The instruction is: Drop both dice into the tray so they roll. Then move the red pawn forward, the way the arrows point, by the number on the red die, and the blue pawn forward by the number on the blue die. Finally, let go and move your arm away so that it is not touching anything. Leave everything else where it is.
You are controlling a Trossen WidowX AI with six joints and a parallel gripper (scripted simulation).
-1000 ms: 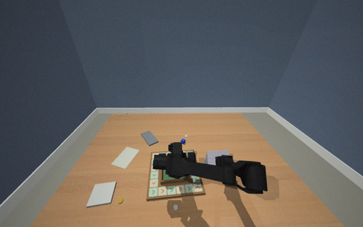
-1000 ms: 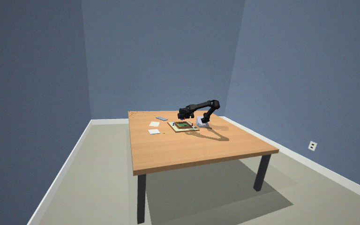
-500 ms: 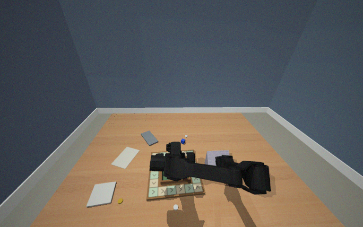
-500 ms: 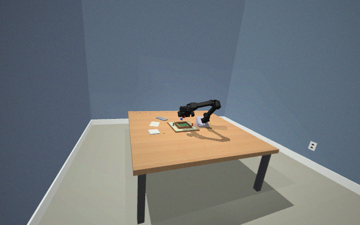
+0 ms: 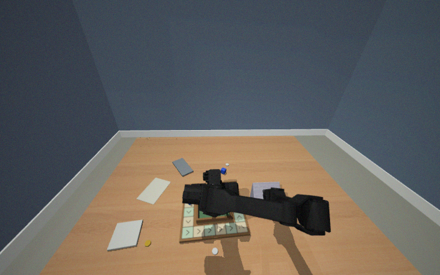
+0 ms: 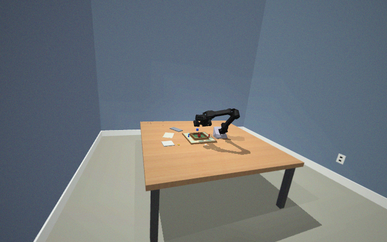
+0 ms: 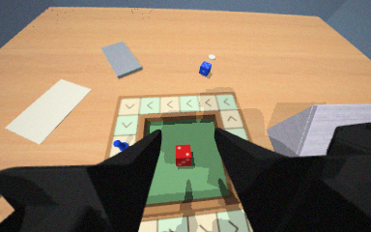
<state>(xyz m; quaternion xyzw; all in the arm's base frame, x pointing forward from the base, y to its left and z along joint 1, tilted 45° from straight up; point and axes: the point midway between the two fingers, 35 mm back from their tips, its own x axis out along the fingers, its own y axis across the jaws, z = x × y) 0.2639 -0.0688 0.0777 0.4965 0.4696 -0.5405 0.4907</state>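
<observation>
Right now the red pawn is 110 mm behind my gripper tip, 100 mm below it and 30 mm to the left of it. Also, from my gripper tip: green tray: 120 mm below; then yellow token: 270 mm ahead, 130 mm to the left, 130 mm below; then blue pawn: 110 mm ahead, 100 mm below, 20 mm to the right.
</observation>
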